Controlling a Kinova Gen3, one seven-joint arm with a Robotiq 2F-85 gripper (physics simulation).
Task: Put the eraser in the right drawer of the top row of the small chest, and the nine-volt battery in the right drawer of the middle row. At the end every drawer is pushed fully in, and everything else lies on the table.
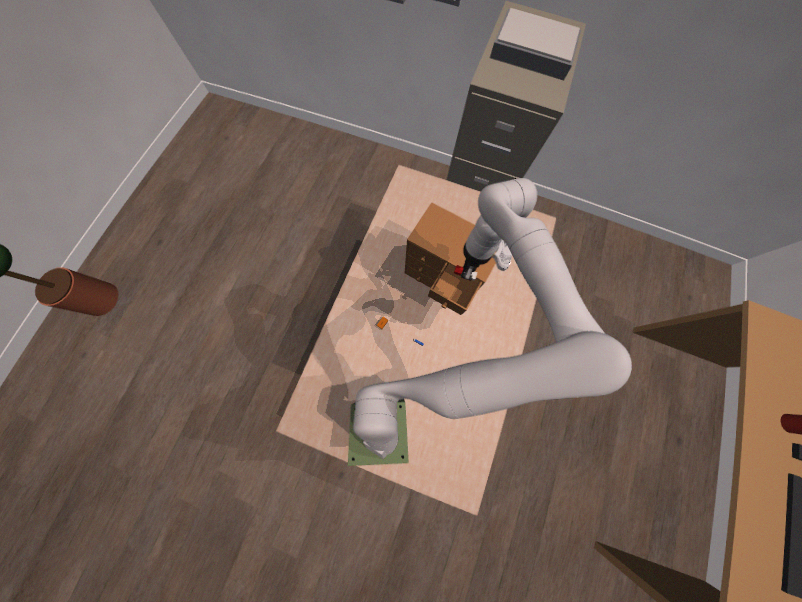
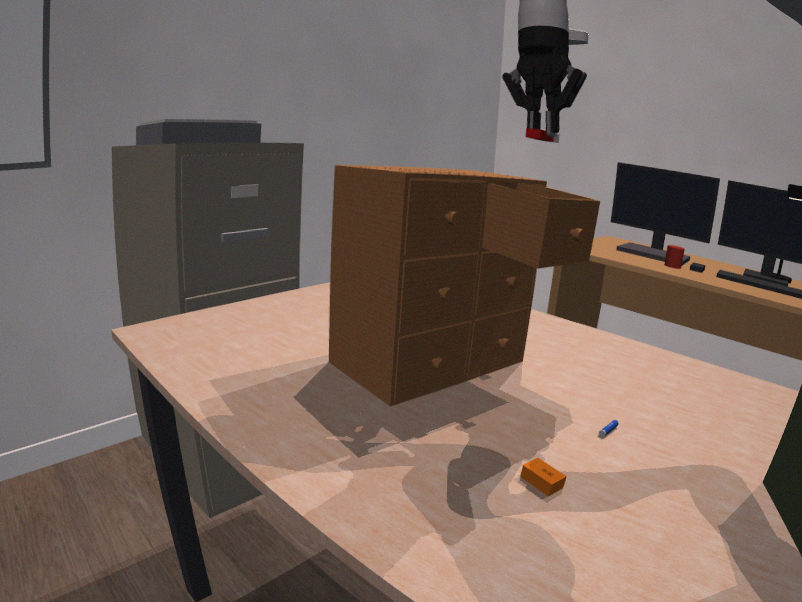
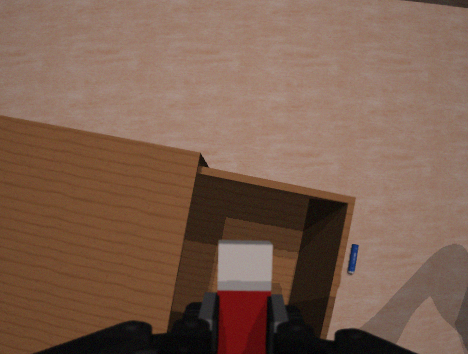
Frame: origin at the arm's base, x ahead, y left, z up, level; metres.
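Seen in the pictures: gripper, fingertip midpoint: (image 1: 465,273) (image 2: 542,136) (image 3: 242,314).
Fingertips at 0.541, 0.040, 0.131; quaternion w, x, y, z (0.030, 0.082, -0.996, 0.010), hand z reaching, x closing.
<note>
Offsets run from my fingertips to a thing's top centre, as dx, dy, dz. Level surfaces: height alone.
My gripper (image 1: 469,270) (image 2: 542,124) (image 3: 242,314) points down, shut on the eraser @[+0.000, +0.000, +0.008] (image 2: 537,134) (image 3: 245,265), a red block with a white end. It holds the eraser high above the pulled-out drawer. The small chest @[+0.122, +0.075, -0.069] (image 1: 440,226) (image 2: 364,278) (image 3: 90,215) has its top-row right drawer (image 2: 562,241) (image 3: 280,186) far out; its visible floor is bare. The middle-row right drawer @[+0.112, +0.002, -0.182] (image 2: 495,291) and the other drawer fronts look pushed in. The nine-volt battery @[-0.205, +0.185, -0.370] (image 1: 382,322) (image 2: 542,477), an orange block with a dark mark, lies on the table in front of the chest.
A small blue cylinder @[-0.197, +0.013, -0.377] (image 1: 418,342) (image 2: 608,428) (image 3: 353,259) lies on the table @[dz -0.388] (image 1: 453,479), apart from the orange block. The green base plate (image 1: 398,447) is at the arm's foot. A filing cabinet (image 1: 508,139) (image 2: 239,259) stands behind the table.
</note>
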